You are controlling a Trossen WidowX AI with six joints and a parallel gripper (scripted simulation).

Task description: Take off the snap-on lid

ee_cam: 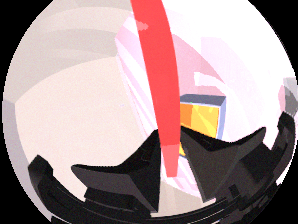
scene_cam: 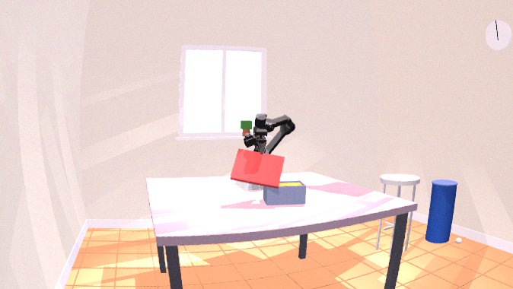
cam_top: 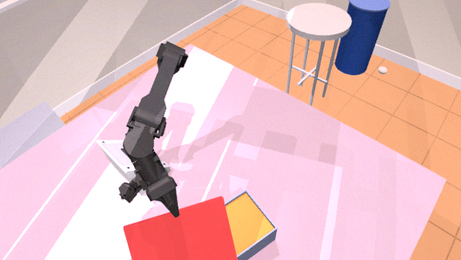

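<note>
My gripper tip is 50 mm short of the red lid, 50 mm above it and 40 mm to the left of it. Round my gripper tip: grey-blue storage box 190 mm below, 100 mm to the left, 80 mm ahead.
</note>
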